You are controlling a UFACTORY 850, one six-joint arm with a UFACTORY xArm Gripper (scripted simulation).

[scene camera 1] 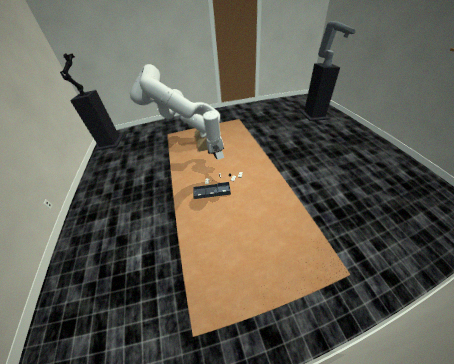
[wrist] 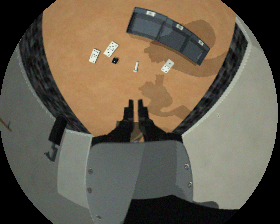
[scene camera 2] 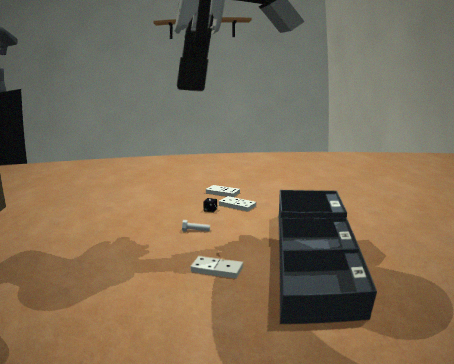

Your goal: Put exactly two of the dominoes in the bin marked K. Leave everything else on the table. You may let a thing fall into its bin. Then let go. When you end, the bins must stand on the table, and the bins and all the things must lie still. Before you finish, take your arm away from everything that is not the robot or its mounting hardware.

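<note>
There is a white domino (scene camera 2: 211, 266) here. I see a bin row (scene camera 2: 309, 267) too, and the wrist view gives me another look at the row (wrist: 149, 26). As for my own gripper (scene camera 2: 190, 89), I can see it from the wrist as well, the same gripper (wrist: 135, 105).
</note>
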